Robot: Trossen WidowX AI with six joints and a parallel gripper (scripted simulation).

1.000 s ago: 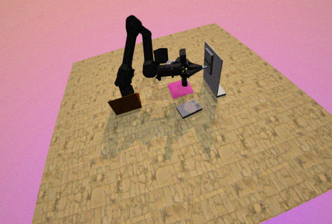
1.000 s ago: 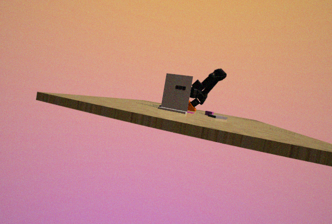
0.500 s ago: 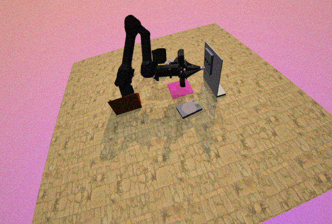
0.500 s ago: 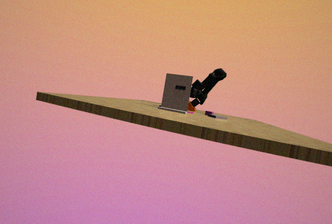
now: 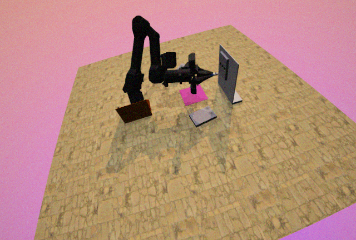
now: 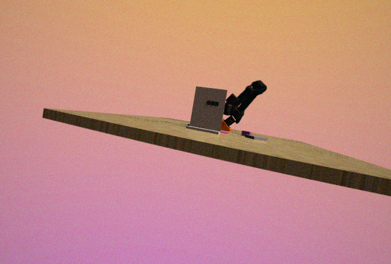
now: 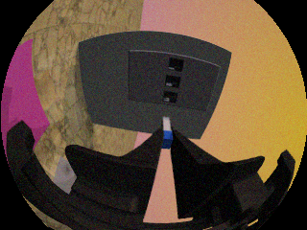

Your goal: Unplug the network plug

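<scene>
The magenta marked square is 15 cm below my gripper tip, 7 cm to the left of it and 7 cm behind it. From my gripper tip the other things lie so: grey upright panel: 8 cm ahead, 5 cm below; network plug: 1 cm ahead.
</scene>
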